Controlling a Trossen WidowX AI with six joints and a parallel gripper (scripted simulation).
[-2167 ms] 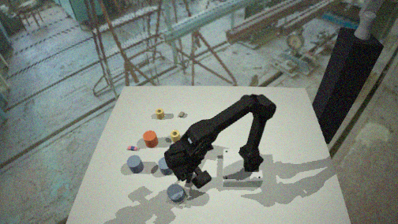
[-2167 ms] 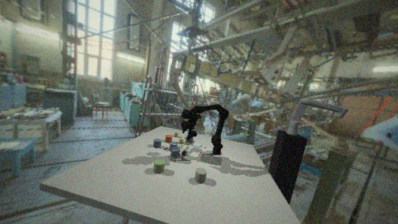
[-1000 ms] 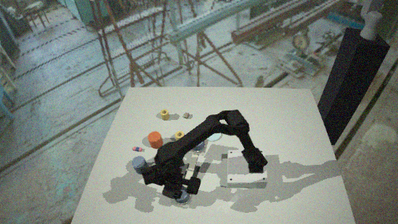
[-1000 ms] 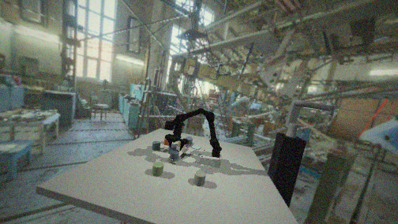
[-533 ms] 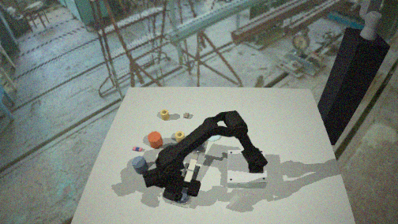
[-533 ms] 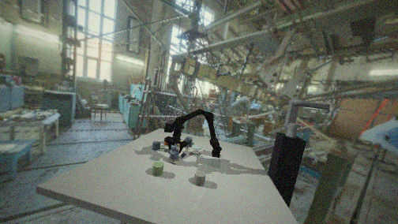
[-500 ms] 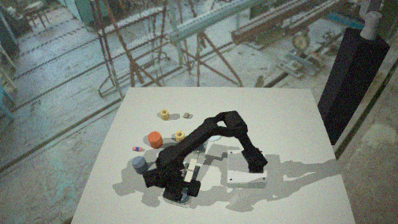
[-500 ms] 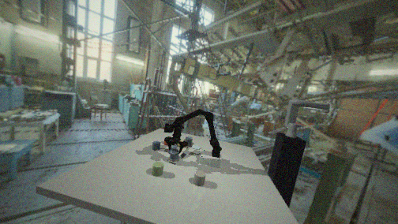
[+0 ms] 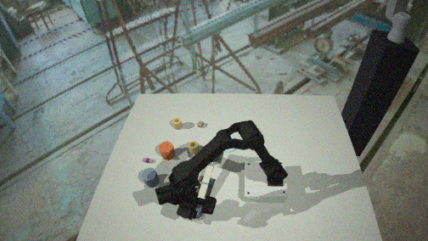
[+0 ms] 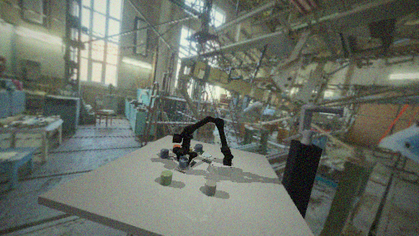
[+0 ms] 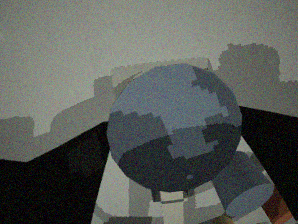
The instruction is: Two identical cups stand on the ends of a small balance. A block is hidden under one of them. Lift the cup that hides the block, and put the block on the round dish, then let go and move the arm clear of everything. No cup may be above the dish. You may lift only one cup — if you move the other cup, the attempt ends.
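The grey block lies 2 cm below my gripper tip. From my gripper tip the other things lie so: eraser 30 cm ahead, 24 cm to the right, 6 cm below; then orange cylinder 31 cm to the right, 20 cm ahead, 2 cm below; then pale round dish 39 cm to the right, 9 cm behind, 6 cm below.
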